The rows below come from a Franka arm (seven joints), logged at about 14 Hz.
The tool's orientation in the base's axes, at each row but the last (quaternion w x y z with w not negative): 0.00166, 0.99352, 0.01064, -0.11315; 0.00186, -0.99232, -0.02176, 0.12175; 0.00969, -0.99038, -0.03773, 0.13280; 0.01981, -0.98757, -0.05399, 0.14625; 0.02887, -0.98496, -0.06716, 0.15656; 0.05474, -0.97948, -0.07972, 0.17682; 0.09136, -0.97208, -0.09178, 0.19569
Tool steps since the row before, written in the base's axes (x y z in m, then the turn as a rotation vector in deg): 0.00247, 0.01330, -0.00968, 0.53, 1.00, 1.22; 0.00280, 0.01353, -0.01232, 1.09, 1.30, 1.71; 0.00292, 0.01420, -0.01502, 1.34, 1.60, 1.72; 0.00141, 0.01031, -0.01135, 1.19, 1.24, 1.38; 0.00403, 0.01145, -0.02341, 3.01, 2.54, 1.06; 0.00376, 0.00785, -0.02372, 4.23, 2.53, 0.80; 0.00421, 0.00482, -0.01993, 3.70, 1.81, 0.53
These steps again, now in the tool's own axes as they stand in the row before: 0.00486, -0.01325, 0.00880, 0.26, -0.99, -1.31; 0.00628, -0.01329, 0.01126, 0.70, -1.27, -1.92; 0.00785, -0.01351, 0.01385, 0.96, -1.55, -2.00; 0.00576, -0.00948, 0.01069, 0.88, -1.19, -1.64; 0.01254, -0.00901, 0.02138, 2.87, -2.22, -1.86; 0.01286, -0.00398, 0.02138, 4.09, -2.01, -2.05; 0.01210, 0.00020, 0.01708, 3.55, -1.33, -1.69
